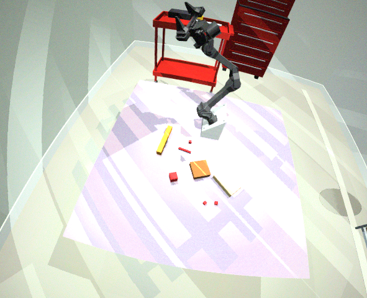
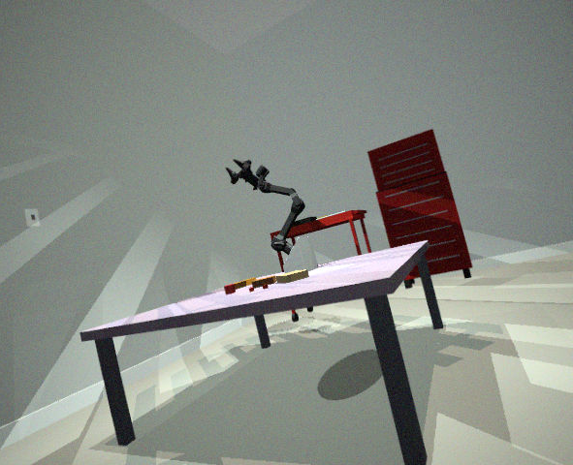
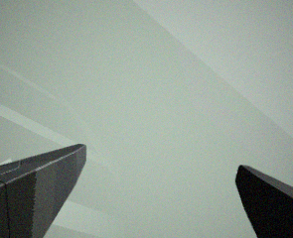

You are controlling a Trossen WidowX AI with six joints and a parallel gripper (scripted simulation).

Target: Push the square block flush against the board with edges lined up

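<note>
Now: gripper tip 710 mm above the orange square block, 350 mm short of it and 190 mm to the right of it. The rest, counted from my gripper tip: red cube: 710 mm below, 410 mm ahead, 40 mm to the left; then thin red stick: 720 mm below, 210 mm ahead, 100 mm to the left; then long yellow-orange bar: 710 mm below, 150 mm ahead, 30 mm to the right.
</note>
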